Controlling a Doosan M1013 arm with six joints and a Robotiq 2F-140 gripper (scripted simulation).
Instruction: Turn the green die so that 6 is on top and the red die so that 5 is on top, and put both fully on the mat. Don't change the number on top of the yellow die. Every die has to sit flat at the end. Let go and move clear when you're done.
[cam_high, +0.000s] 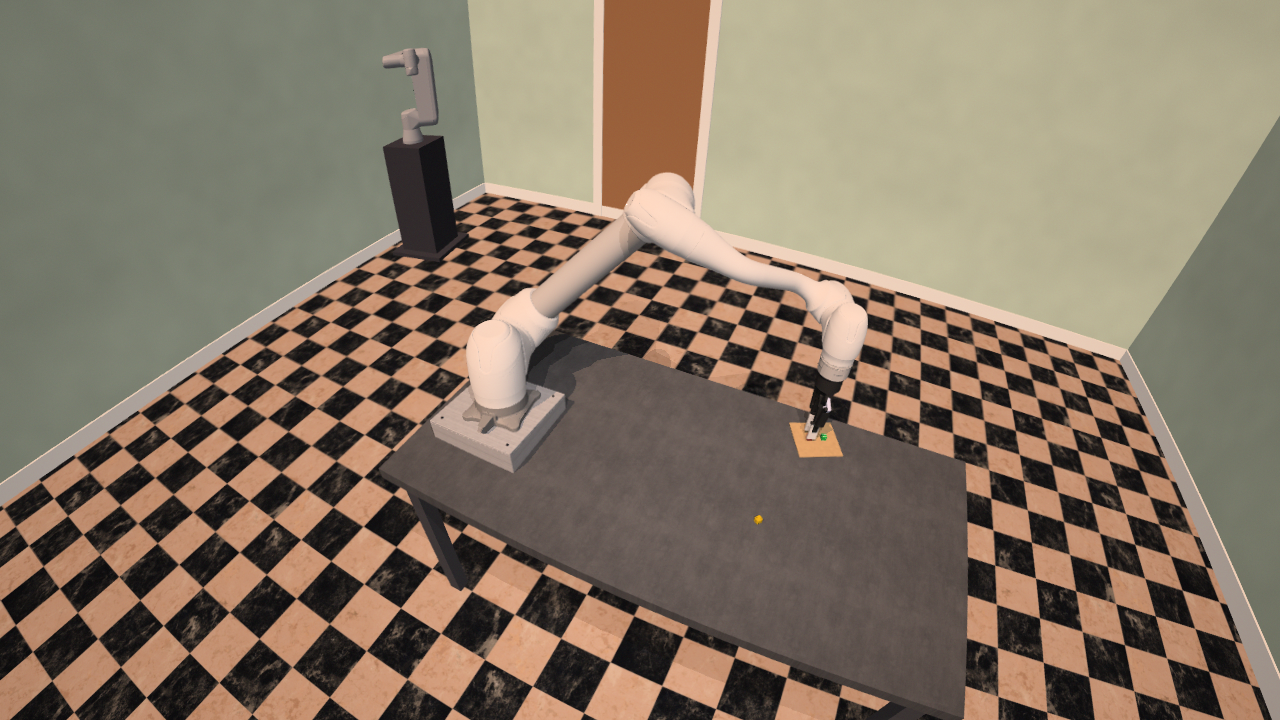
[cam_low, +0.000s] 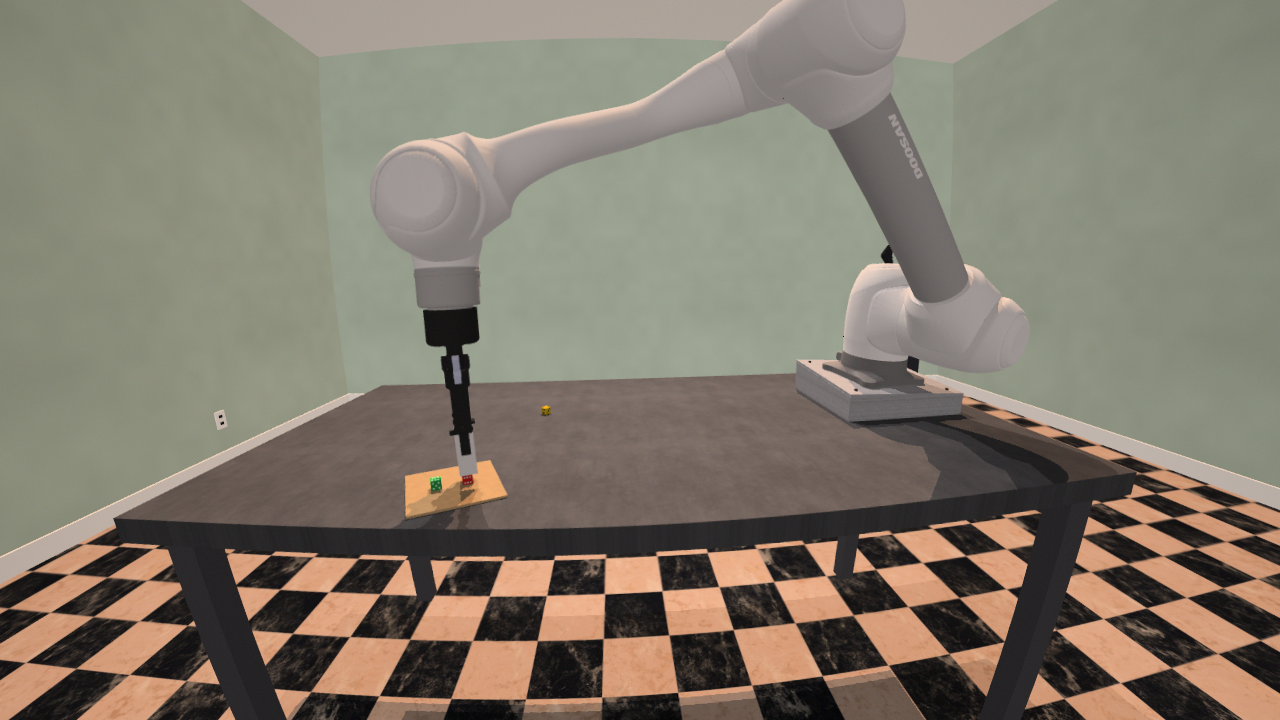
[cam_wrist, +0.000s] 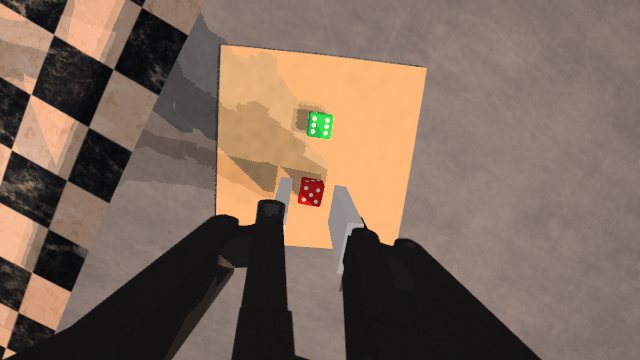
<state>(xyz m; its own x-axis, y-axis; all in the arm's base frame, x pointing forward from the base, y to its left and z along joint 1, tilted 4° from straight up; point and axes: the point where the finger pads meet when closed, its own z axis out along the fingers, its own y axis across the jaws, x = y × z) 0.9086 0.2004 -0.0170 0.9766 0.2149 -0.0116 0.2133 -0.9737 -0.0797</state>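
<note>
Right now my hand is 5 cm above the red die. The rest, counted from my hand: yellow die (34 cm to the right, 12 cm behind, 5 cm below); then orange mat (6 cm below, 2 cm ahead, 1 cm to the left); then green die (5 cm below, 5 cm ahead, 1 cm to the left).
</note>
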